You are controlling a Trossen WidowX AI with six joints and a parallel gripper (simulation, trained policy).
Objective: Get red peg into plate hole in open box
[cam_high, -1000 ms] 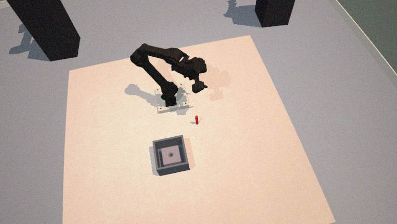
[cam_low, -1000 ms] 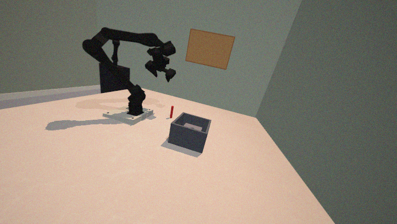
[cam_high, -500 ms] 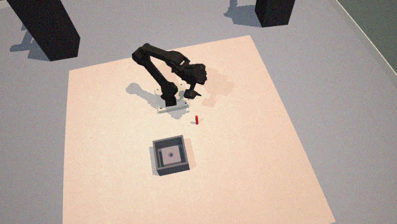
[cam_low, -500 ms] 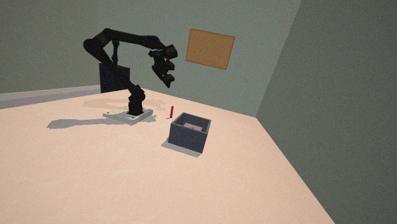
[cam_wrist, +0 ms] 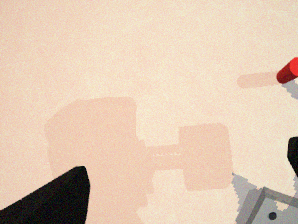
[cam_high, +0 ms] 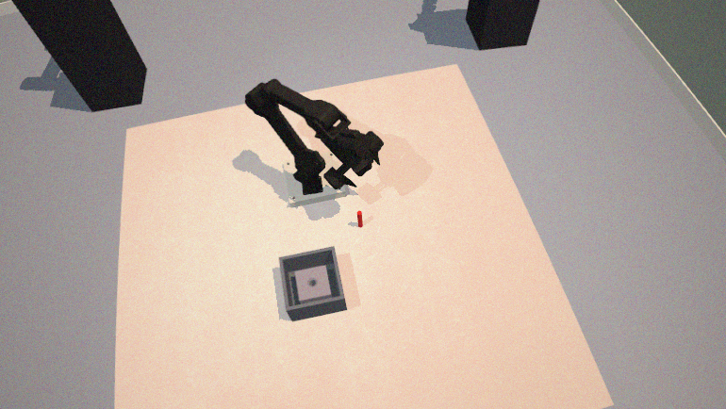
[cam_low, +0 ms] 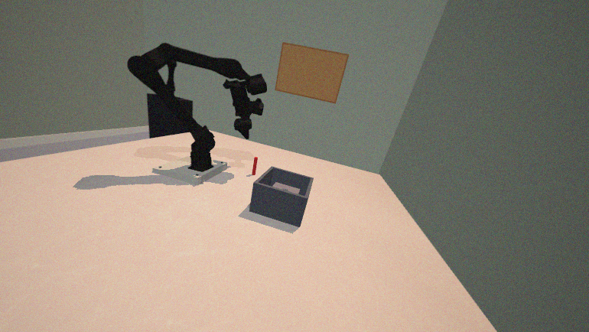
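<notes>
The red peg is 13 cm below my gripper tip, 7 cm ahead of it and 4 cm to the right of it. Round my gripper tip: grey box (26 cm ahead, 20 cm to the right, 14 cm below); plate (26 cm ahead, 20 cm to the right, 12 cm below).
</notes>
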